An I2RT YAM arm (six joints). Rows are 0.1 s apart.
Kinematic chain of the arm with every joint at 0, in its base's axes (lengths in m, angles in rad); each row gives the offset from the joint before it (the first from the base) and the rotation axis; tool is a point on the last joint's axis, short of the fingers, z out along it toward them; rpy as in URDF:
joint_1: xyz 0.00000 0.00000 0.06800 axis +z
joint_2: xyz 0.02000 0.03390 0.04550 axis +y
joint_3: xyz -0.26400 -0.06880 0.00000 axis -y
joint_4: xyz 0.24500 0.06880 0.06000 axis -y
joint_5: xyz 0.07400 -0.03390 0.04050 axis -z
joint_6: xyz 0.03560 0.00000 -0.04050 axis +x
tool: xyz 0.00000 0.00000 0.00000 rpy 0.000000 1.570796 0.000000
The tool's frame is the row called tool.
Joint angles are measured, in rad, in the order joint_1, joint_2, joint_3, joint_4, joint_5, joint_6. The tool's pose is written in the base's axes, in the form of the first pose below.
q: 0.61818, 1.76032, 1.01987, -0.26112, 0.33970, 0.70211
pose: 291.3, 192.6, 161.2, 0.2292, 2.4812, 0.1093
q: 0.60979, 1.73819, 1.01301, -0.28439, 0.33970, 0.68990
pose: 289.1, 187.5, 165.1, 0.2231, 2.4876, 0.0944
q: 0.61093, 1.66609, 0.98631, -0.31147, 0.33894, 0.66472
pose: 279.0, 180.9, 178.9, 0.1931, 2.4753, 0.0994
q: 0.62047, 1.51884, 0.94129, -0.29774, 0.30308, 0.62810
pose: 261.2, 173.6, 210.8, 0.1420, 2.3995, 0.2111
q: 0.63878, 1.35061, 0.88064, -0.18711, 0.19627, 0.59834
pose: 240.3, 169.8, 247.1, 0.0634, 2.2521, 0.4609
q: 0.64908, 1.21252, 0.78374, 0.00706, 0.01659, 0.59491
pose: 219.6, 165.9, 268.6, -0.0452, 2.0791, 0.7704
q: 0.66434, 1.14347, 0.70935, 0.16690, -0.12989, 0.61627
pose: 204.6, 166.1, 276.3, -0.1442, 1.9546, 0.9944
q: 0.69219, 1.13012, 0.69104, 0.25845, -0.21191, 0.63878
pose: 196.7, 172.8, 282.9, -0.2178, 1.8824, 1.1298
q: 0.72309, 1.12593, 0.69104, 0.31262, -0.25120, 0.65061
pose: 190.2, 179.7, 289.8, -0.2718, 1.8297, 1.2107
